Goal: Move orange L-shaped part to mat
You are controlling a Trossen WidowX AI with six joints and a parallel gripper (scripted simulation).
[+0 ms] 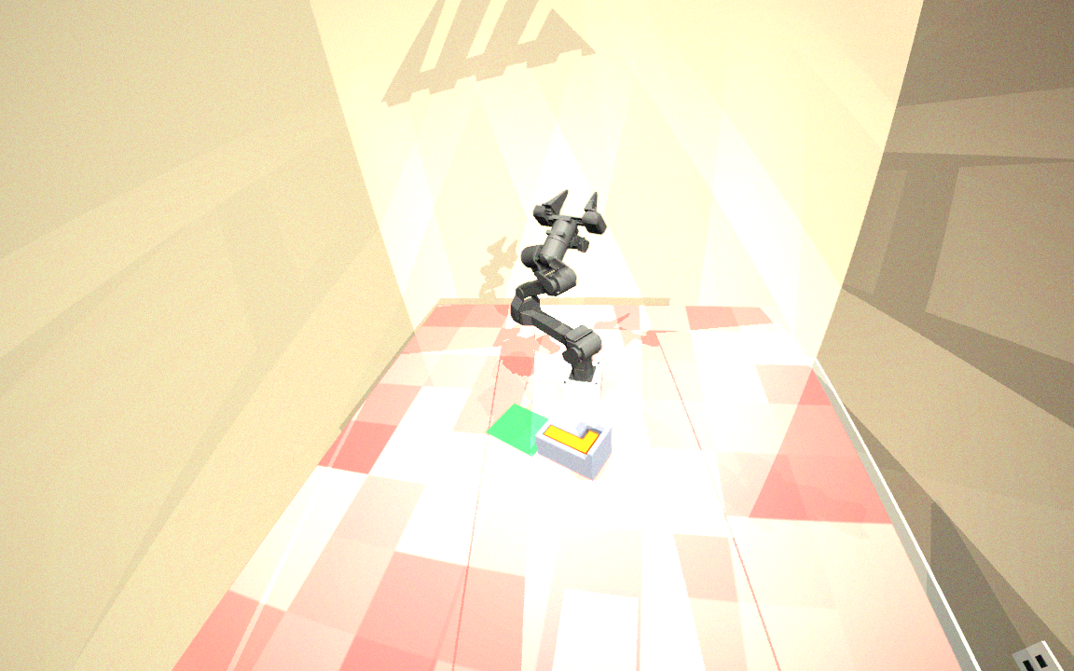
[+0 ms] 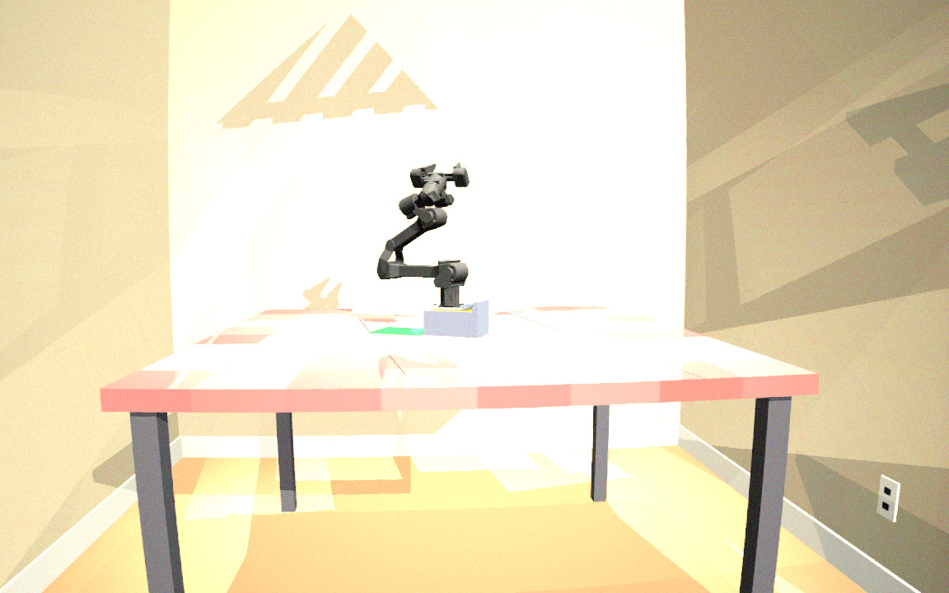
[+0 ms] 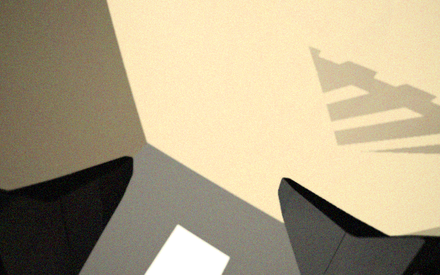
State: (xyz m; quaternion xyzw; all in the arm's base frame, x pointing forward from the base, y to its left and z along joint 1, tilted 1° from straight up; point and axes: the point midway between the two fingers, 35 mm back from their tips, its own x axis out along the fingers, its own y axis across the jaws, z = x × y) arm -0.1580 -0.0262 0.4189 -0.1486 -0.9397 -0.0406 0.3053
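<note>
Now: the orange L-shaped part 44 cm below my gripper tip, 40 cm ahead of it and 6 cm to the left of it.
</note>
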